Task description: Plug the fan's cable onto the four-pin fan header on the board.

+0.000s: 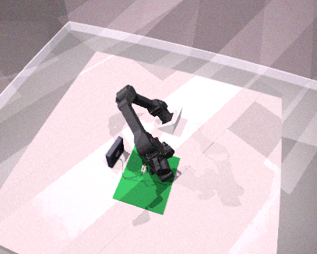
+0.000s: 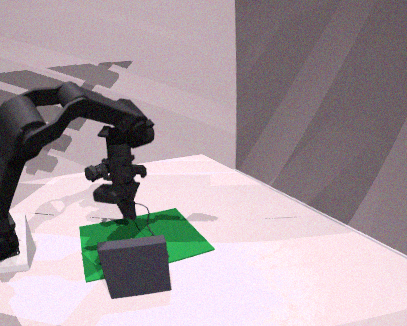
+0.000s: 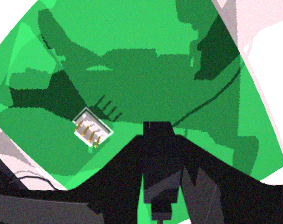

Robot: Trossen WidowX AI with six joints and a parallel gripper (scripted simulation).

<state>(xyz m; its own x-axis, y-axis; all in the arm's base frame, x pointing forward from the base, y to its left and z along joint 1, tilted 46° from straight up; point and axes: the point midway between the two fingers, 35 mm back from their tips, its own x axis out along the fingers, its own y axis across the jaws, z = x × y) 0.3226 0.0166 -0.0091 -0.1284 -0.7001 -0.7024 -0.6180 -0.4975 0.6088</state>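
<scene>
The green board is 20 mm ahead of my gripper tip, 30 mm to the right of it and 80 mm below it. From my gripper tip the other things lie so: dark fan plug: 10 mm ahead, 10 mm above; dark fan: 30 mm behind, 200 mm to the right, 10 mm below.
</scene>
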